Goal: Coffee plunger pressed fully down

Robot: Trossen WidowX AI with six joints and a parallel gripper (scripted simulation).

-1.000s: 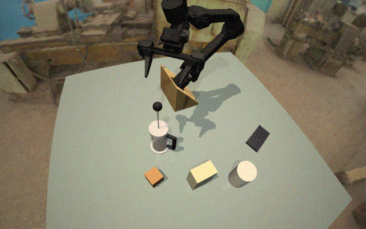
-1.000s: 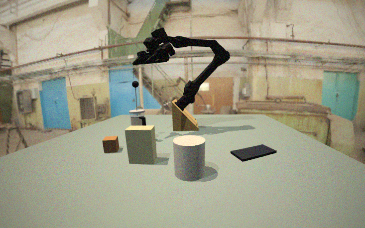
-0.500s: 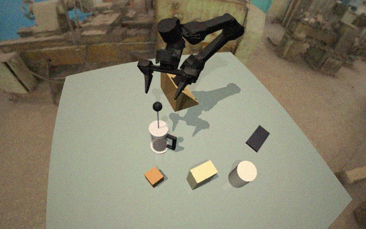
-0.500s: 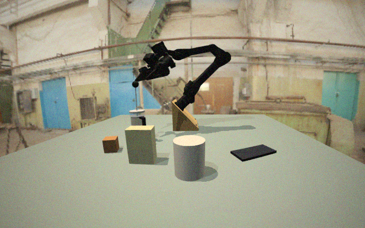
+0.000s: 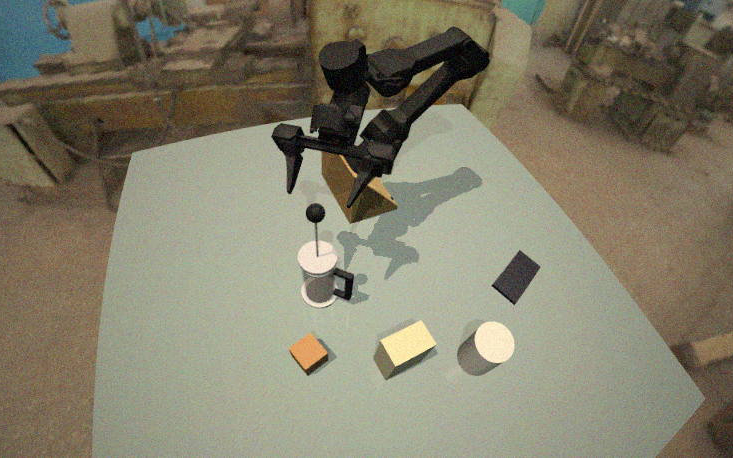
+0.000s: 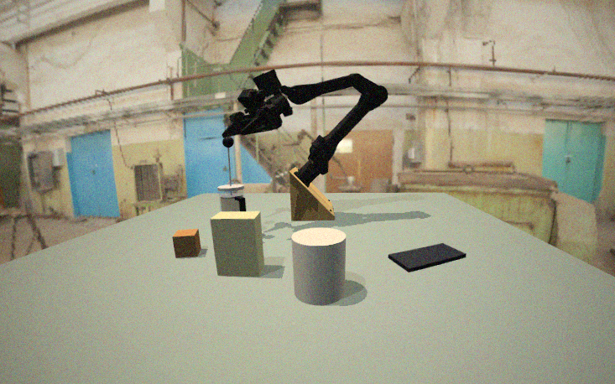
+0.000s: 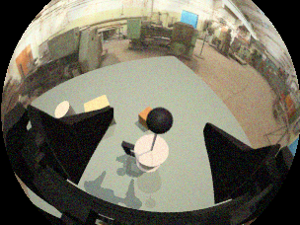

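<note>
Right now my gripper tip is 20 mm short of the coffee press and 140 mm above it. Round my gripper tip: yellow block 210 mm ahead, 80 mm to the left, 210 mm below; then dark flat slab 160 mm ahead, 450 mm to the left, 260 mm below.
</note>
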